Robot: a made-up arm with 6 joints.
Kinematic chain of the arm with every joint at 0, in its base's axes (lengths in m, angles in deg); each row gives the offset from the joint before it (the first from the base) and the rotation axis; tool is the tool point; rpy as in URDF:
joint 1: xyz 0 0 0.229 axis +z
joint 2: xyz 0 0 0 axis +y
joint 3: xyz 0.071 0 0.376 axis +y
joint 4: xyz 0.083 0 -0.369 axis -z
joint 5: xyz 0 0 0 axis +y
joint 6: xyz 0.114 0 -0.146 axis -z
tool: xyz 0 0 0 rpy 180 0 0
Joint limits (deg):
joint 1: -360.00..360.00
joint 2: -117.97..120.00
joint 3: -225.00..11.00
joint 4: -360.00..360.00
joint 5: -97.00..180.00
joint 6: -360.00..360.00
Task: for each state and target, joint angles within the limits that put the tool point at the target. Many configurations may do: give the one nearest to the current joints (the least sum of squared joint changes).
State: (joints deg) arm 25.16 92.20 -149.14 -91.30 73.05 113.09
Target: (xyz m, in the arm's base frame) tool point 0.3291 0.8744 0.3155
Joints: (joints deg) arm 72.41 73.92 -160.12 -94.68 53.54 113.09
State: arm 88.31 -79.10 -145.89 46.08 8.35 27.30
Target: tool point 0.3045 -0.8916 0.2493
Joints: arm 106.38 -99.15 -156.50 41.59 18.69 27.30
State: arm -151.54 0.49 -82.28 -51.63 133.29 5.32
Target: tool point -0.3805 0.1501 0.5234
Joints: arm -179.87 -3.41 -75.68 -55.49 136.44 5.32
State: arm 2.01 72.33 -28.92 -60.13 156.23 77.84
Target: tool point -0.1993 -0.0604 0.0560
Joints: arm -32.27 120.00 -18.57 -64.98 107.74 77.84
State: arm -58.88 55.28 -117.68 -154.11 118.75 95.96
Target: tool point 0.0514 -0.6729 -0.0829
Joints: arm -75.53 75.98 -85.18 -140.24 126.13 95.96
